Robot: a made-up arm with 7 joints. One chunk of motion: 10 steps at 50 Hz.
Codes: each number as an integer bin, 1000 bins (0 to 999) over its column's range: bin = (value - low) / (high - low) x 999, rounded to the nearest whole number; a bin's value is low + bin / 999 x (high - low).
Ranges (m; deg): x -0.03..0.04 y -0.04..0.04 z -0.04..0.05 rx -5..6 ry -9..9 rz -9..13
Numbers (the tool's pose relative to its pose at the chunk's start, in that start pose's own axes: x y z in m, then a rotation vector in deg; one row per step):
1: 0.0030 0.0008 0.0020 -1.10 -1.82 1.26
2: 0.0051 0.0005 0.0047 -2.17 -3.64 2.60
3: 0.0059 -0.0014 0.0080 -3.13 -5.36 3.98
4: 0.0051 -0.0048 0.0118 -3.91 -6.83 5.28
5: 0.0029 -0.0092 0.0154 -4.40 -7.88 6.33
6: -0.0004 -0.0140 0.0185 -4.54 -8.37 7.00
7: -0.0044 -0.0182 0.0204 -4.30 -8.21 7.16
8: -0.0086 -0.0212 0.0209 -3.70 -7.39 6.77
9: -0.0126 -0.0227 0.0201 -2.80 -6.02 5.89
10: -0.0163 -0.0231 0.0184 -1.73 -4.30 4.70
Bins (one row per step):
1: 471 509 466 354 398 466
2: 501 506 496 257 297 527
3: 512 482 533 170 202 589
4: 501 440 575 99 120 648
5: 470 385 615 54 62 696
6: 422 325 649 42 35 727
7: 365 272 670 64 44 734
8: 305 235 676 118 89 716
9: 248 216 667 200 165 676
10: 196 211 648 297 261 622

